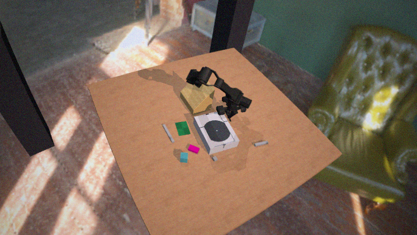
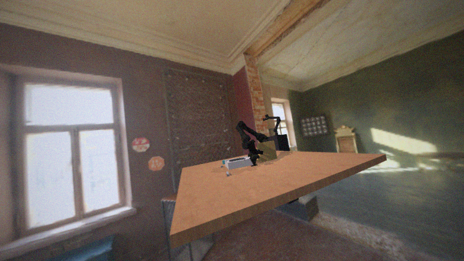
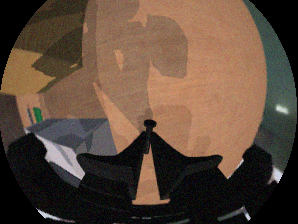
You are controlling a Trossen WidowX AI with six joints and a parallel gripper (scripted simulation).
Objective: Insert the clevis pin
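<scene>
Right now my gripper tip is 1 cm short of the dark clevis pin and 1 cm below it. Also, from my gripper tip: green tile (8 cm behind, 31 cm to the right); dark grey disc (7 cm ahead, 17 cm to the right, 6 cm above); rimmed tray (6 cm ahead, 17 cm to the right, 4 cm above).
</scene>
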